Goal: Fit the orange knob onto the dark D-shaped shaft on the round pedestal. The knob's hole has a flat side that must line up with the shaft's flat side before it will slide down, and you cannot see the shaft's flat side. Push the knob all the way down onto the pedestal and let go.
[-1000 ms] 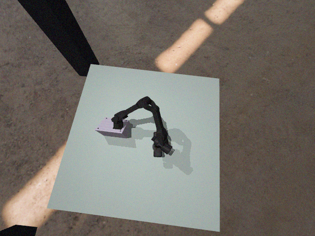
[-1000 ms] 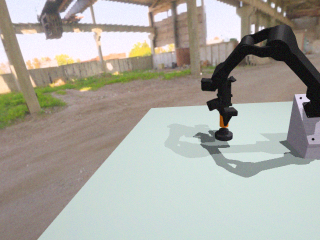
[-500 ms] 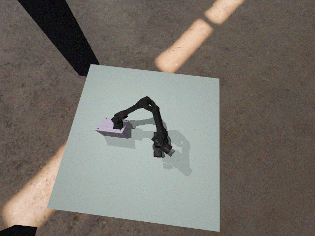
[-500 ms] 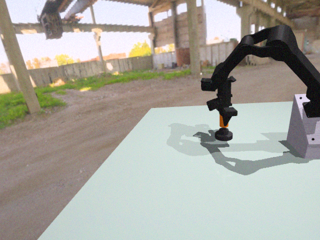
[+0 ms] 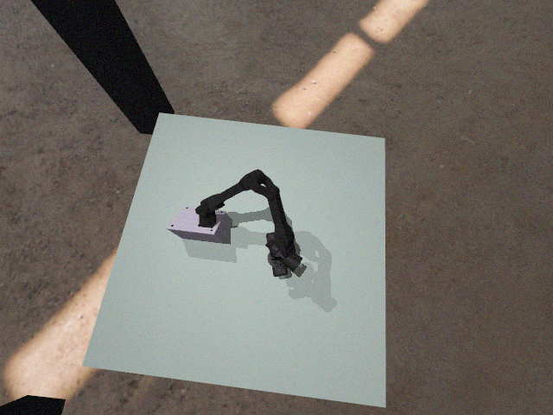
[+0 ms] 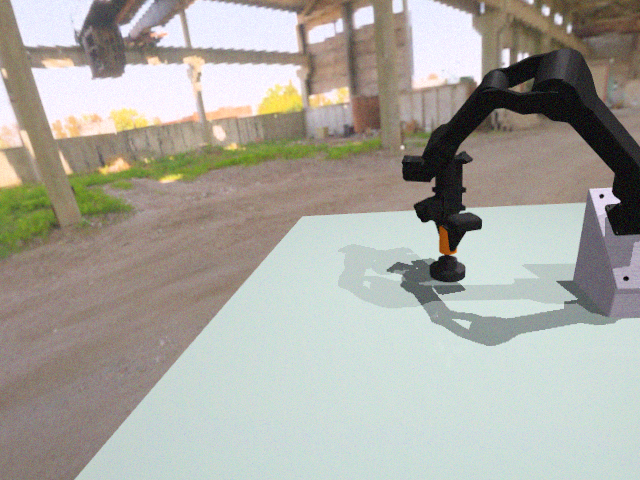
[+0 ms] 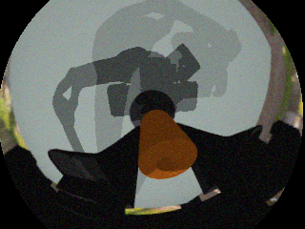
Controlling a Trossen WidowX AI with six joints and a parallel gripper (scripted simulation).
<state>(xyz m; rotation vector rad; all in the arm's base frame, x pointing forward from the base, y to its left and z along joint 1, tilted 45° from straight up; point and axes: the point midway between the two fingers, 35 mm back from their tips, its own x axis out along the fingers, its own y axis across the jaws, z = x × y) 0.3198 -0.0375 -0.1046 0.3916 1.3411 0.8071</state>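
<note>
Right now my gripper tip is 2 cm below the orange knob. From my gripper tip the other things lie so: dark round pedestal (4 cm below).
</note>
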